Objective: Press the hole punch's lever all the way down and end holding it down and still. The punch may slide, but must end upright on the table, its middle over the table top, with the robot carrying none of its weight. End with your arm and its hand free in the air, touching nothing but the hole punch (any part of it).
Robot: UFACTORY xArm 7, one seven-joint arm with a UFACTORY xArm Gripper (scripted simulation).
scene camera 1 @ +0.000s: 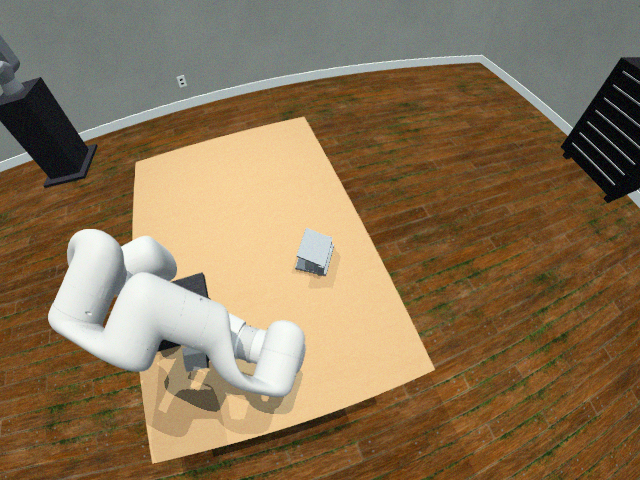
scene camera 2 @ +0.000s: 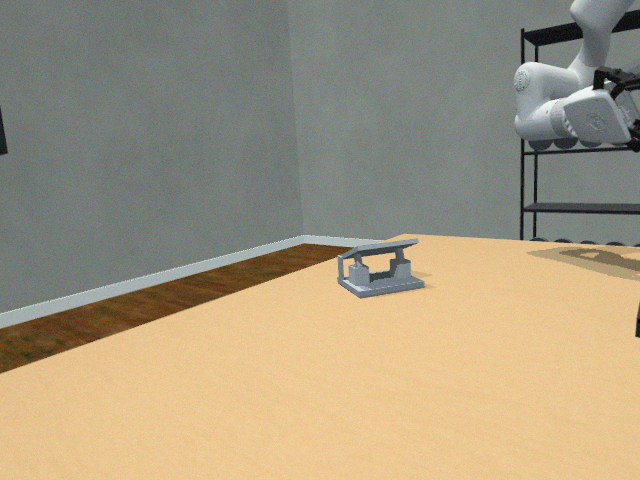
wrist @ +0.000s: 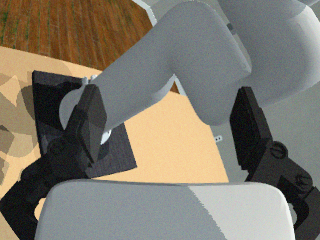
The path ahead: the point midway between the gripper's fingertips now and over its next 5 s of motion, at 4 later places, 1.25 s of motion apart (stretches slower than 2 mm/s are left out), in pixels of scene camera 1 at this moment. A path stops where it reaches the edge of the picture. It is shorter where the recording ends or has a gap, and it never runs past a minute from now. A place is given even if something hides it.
The gripper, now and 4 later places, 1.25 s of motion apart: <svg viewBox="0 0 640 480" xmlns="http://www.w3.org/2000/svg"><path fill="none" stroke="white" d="M178 320L248 269L299 230L303 230L304 239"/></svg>
